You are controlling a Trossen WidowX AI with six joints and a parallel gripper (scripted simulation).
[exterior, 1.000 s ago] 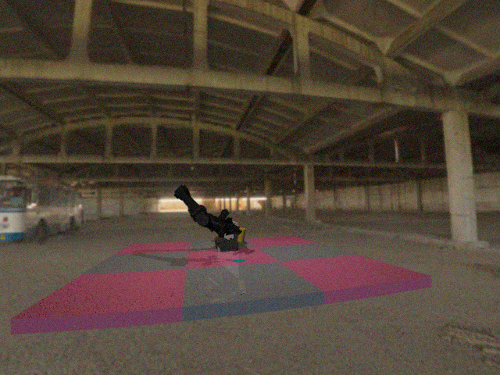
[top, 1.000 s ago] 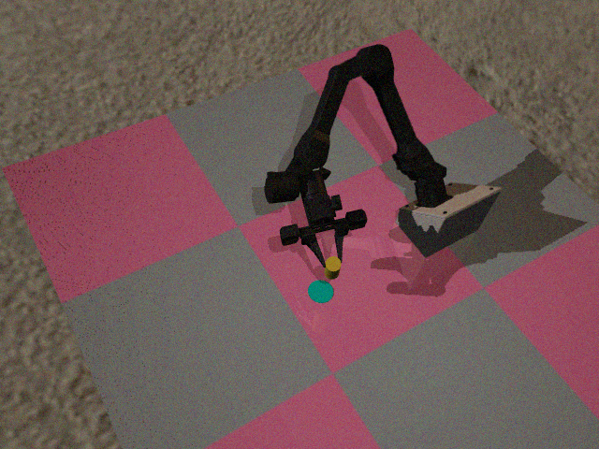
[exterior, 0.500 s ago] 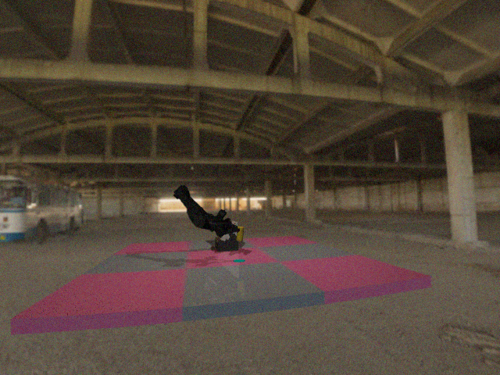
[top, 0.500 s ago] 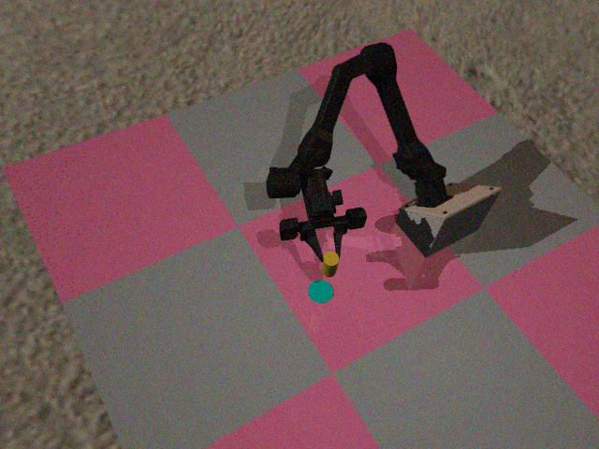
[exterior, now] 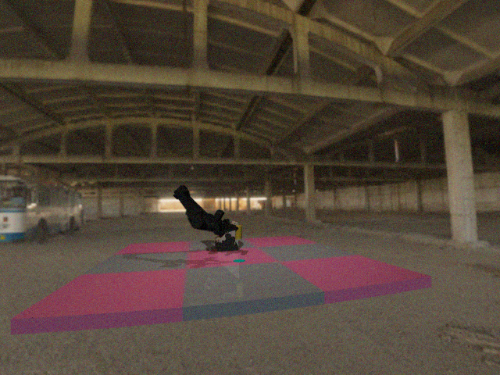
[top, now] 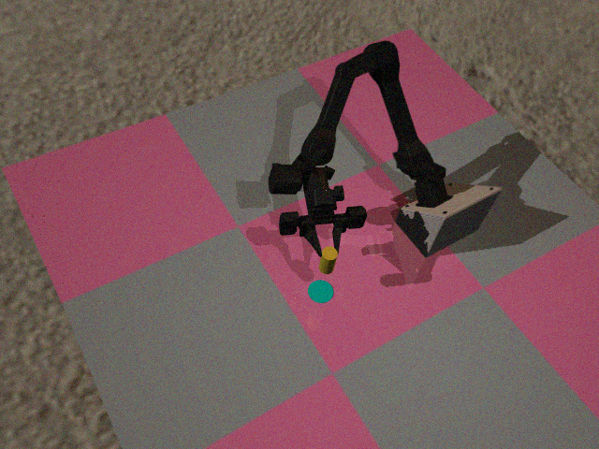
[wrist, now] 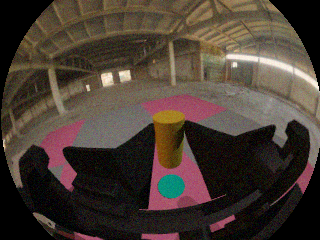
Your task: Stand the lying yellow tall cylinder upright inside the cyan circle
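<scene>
The cyan circle lies 160 mm below my gripper tip. The rest, counted from my gripper tip: yellow cylinder (20 mm below).
</scene>
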